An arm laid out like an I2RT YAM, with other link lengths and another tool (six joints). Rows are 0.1 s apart.
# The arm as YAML. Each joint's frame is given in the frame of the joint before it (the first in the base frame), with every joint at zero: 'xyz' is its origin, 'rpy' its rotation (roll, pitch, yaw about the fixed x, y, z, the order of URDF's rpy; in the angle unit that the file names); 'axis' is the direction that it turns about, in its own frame. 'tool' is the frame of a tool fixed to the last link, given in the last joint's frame.
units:
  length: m
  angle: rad
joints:
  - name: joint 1
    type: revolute
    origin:
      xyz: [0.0, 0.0, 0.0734]
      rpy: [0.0, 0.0, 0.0]
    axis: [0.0, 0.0, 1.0]
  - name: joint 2
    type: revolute
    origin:
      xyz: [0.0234, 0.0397, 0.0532]
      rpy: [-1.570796, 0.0, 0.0]
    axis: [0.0, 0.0, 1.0]
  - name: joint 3
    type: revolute
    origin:
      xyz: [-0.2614, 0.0, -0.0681]
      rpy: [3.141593, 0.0, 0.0]
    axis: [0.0, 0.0, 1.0]
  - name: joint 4
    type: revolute
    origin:
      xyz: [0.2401, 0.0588, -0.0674]
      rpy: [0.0, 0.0, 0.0]
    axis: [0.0, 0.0, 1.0]
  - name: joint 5
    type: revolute
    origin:
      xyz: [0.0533, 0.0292, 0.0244]
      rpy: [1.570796, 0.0, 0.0]
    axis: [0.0, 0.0, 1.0]
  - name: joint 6
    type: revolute
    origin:
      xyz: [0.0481, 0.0, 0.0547]
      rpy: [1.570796, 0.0, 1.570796]
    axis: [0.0, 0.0, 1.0]
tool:
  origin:
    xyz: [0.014, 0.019, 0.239]
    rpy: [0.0, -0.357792, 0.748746]
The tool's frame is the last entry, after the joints.
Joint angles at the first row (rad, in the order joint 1, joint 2, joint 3, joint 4, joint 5, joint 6):
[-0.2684 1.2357 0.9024 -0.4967 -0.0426 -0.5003]
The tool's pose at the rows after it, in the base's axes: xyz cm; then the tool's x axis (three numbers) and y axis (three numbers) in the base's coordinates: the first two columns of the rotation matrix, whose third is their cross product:
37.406, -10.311, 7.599, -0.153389, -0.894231, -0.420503, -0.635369, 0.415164, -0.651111
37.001, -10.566, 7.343, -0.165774, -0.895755, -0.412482, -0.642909, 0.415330, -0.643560
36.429, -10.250, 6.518, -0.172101, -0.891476, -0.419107, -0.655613, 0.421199, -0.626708
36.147, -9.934, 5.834, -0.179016, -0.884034, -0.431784, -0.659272, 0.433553, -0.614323
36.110, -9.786, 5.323, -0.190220, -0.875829, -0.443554, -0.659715, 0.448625, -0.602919
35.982, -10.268, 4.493, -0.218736, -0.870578, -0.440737, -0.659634, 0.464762, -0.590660
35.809, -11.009, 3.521, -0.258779, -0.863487, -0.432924, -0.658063, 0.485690, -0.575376
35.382, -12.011, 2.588, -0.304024, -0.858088, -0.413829, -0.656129, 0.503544, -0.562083
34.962, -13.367, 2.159, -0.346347, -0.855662, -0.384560, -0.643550, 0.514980, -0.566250
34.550, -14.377, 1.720, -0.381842, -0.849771, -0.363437, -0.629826, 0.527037, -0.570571
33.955, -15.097, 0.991, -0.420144, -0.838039, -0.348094, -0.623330, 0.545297, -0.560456
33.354, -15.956, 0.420, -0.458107, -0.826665, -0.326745, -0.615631, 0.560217, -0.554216
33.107, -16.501, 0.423, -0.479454, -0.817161, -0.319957, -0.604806, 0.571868, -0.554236
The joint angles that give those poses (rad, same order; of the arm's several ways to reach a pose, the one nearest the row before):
[-0.2677 1.2392 0.9093 -0.5022 -0.0224 -0.5142]
[-0.2682 1.2419 0.9112 -0.5149 -0.0109 -0.5166]
[-0.2684 1.2416 0.8947 -0.5199 -0.0163 -0.5143]
[-0.2684 1.2437 0.8787 -0.5140 -0.0241 -0.5030]
[-0.2681 1.2559 0.8751 -0.5088 -0.0277 -0.4878]
[-0.2684 1.2822 0.8721 -0.4966 -0.0102 -0.4720]
[-0.2684 1.3197 0.8751 -0.4855 0.0172 -0.4505]
[-0.2684 1.3551 0.8781 -0.4791 0.0555 -0.4315]
[-0.2694 1.3751 0.8753 -0.4652 0.1048 -0.4157]
[-0.2688 1.3897 0.8661 -0.4479 0.1447 -0.3971]
[-0.2695 1.4150 0.8652 -0.4449 0.1752 -0.3748]
[-0.2703 1.4407 0.8675 -0.4434 0.2106 -0.3546]
[-0.2751 1.4493 0.8748 -0.4483 0.2262 -0.3414]

